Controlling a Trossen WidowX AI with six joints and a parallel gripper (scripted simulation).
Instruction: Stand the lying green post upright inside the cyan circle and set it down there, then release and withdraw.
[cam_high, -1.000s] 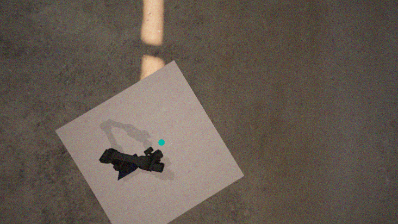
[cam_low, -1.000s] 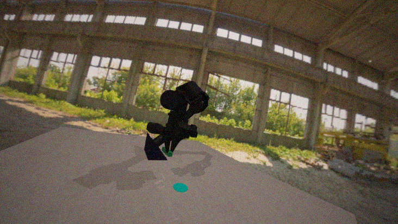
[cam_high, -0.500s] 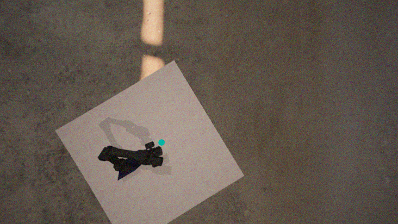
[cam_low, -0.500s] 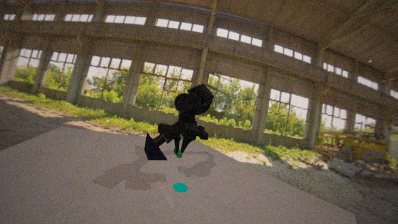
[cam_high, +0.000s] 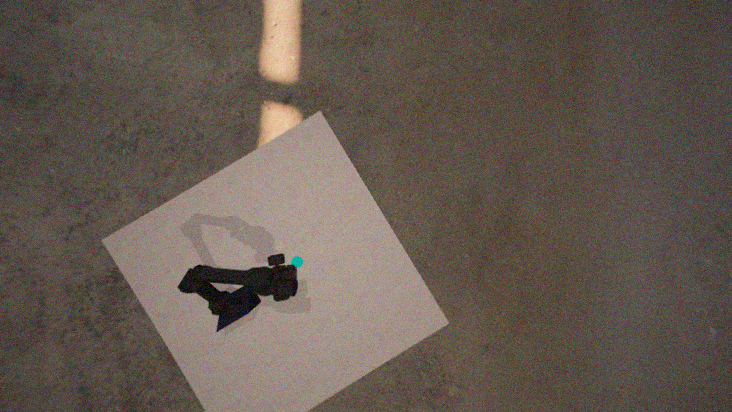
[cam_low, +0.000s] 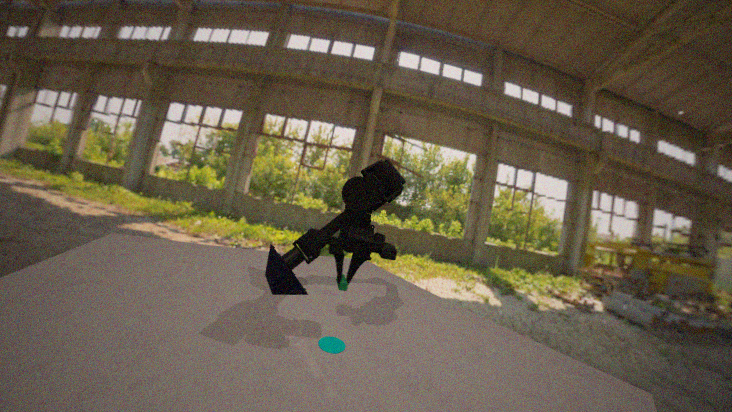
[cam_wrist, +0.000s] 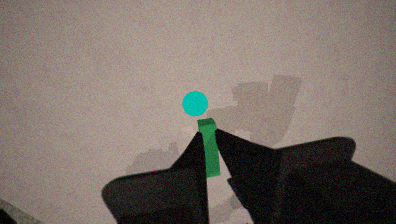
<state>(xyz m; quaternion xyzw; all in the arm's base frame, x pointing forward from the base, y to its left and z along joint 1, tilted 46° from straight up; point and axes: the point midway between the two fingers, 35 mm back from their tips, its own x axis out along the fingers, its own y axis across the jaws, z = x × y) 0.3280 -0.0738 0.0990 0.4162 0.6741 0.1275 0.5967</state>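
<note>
Now: gripper tip 140 mm above the cyan circle. Round my gripper tip: green post 20 mm behind, 10 mm to the left.
</note>
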